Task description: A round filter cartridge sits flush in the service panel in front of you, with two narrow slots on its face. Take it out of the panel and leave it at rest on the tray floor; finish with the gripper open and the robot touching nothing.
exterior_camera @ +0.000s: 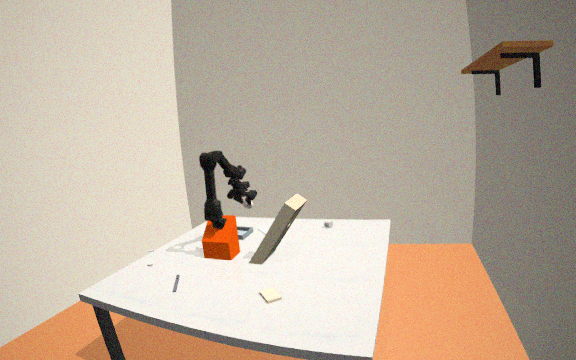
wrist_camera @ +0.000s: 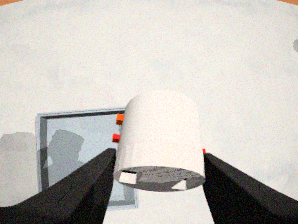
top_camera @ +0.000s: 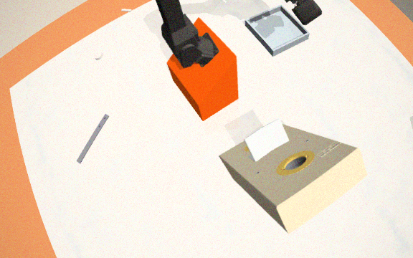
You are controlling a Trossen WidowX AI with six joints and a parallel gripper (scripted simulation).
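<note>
The grey tray lies 9 cm behind my gripper tip, 1 cm to the right of it and 19 cm below it. Also, from my gripper tip: service panel (31 cm ahead, 27 cm to the right, 5 cm below); then round filter cartridge (right at my gripper tip).
</note>
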